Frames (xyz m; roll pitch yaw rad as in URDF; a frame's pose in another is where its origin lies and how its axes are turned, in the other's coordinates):
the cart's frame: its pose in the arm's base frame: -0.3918 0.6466 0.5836 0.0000 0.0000 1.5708
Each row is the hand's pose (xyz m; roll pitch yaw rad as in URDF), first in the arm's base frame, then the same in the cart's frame.
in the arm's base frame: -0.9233 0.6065 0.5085 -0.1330 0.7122 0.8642
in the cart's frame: -0.0401 0.5315 -0.0751 -0.1330 0.7122 -0.7066
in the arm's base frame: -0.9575 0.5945 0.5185 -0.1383 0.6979 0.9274
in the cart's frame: -0.0521 0.5657 -0.0651 -0.1383 0.6979 -0.6434
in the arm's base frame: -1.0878 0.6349 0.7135 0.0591 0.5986 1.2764
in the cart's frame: -0.0117 0.6960 0.1299 0.0591 0.5986 -0.2944
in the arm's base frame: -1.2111 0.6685 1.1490 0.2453 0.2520 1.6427
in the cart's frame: 0.0219 0.8193 0.5654 0.2453 0.2520 0.0719
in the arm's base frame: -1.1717 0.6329 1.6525 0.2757 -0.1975 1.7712
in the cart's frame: -0.0137 0.7799 1.0689 0.2757 -0.1975 0.2004
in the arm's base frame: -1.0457 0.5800 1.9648 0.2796 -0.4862 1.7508
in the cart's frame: -0.0666 0.6539 1.3812 0.2796 -0.4862 0.1800
